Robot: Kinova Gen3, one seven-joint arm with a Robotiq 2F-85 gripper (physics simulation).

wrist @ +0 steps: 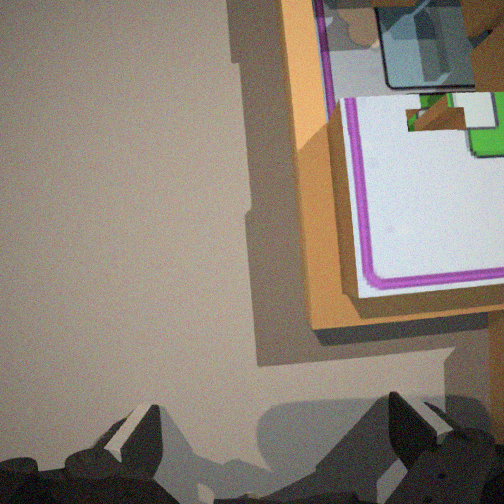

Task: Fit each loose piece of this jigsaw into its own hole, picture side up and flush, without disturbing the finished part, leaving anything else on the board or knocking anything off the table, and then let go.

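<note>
In the wrist view the orange jigsaw board (320,210) fills the upper right. A white piece with a purple border (425,200) sits raised at the board's near left corner, its brown sides showing. Its far edge has a notch showing green (487,142) and brown. Beyond it lies a grey-blue picture area (425,45) and a grey recess (350,75). My gripper (280,430) is open and empty at the bottom edge, over the beige table, short of the board's near edge. Only the two dark fingertips show.
The beige table (125,200) takes up the left half of the view. A brown strip (496,370) runs down the right edge below the board. Board shadows fall on the table to its left and near side.
</note>
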